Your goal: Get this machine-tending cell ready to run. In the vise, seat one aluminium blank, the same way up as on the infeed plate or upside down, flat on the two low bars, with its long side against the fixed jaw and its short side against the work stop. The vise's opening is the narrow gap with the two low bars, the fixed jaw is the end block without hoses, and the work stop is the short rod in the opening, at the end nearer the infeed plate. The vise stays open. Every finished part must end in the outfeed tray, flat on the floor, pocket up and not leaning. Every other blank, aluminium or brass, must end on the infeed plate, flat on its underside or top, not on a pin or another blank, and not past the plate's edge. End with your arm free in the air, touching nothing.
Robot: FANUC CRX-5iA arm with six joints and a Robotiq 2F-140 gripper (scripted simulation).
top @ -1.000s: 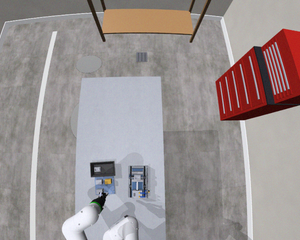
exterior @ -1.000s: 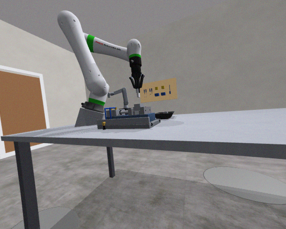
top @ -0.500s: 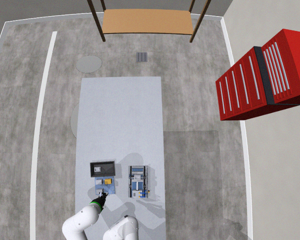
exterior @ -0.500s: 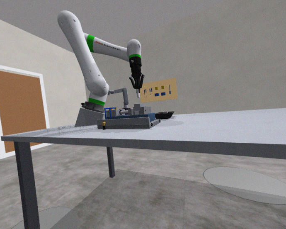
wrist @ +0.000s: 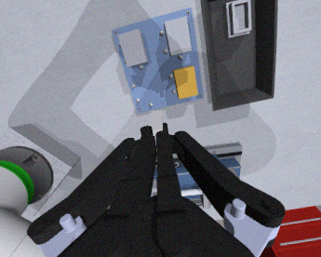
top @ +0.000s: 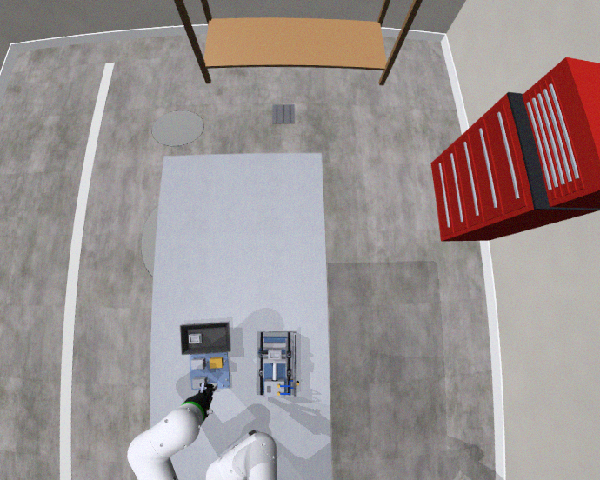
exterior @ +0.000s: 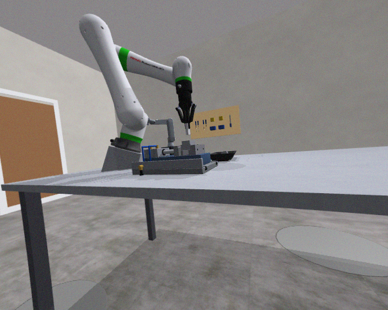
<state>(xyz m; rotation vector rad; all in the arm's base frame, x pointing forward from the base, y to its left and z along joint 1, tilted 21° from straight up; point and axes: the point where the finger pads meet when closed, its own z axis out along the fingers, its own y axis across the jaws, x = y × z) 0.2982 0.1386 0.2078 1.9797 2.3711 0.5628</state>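
Now: hand 170 mm above the brass blank, 50 mm short of it and 40 mm to the right of it. The rest, counted from my hand: blue infeed plate: 190 mm below, 70 mm to the left; hose-end block: 260 mm to the right, 120 mm below, 20 mm ahead; black work stop rod: 180 mm to the right, 170 mm ahead, 110 mm below.
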